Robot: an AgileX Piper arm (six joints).
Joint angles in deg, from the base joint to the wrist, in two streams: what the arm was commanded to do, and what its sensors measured. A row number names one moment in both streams.
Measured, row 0:
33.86 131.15 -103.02 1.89 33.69 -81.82
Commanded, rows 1 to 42:
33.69 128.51 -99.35 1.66 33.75 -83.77
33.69 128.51 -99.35 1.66 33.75 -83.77
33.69 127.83 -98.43 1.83 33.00 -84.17
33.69 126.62 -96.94 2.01 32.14 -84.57
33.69 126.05 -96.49 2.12 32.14 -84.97
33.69 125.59 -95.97 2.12 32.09 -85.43
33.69 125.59 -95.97 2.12 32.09 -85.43
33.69 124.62 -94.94 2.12 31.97 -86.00
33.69 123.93 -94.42 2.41 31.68 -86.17
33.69 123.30 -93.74 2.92 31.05 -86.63
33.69 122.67 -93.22 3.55 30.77 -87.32
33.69 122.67 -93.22 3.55 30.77 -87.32
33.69 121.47 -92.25 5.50 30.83 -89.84
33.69 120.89 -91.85 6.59 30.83 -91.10
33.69 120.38 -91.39 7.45 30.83 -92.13
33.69 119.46 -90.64 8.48 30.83 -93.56
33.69 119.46 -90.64 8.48 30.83 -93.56
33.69 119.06 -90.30 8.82 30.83 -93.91
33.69 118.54 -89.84 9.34 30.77 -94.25
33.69 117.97 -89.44 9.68 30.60 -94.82
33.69 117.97 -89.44 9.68 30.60 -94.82
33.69 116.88 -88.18 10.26 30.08 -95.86
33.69 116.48 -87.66 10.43 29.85 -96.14
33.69 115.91 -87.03 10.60 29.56 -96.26
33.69 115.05 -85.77 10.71 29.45 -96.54
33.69 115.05 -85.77 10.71 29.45 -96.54
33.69 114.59 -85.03 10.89 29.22 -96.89
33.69 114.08 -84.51 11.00 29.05 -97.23
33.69 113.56 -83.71 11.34 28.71 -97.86
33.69 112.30 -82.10 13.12 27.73 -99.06
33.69 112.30 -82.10 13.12 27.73 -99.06
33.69 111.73 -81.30 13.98 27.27 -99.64
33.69 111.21 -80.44 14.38 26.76 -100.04
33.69 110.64 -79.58 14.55 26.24 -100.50
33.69 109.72 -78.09 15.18 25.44 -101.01
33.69 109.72 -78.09 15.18 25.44 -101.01
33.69 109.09 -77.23 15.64 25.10 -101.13
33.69 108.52 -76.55 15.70 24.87 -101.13
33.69 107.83 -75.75 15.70 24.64 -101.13
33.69 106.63 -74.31 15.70 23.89 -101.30
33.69 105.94 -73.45 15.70 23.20 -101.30
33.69 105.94 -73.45 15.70 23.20 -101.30
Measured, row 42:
34.26 108.63 -75.00 15.30 26.41 -101.41
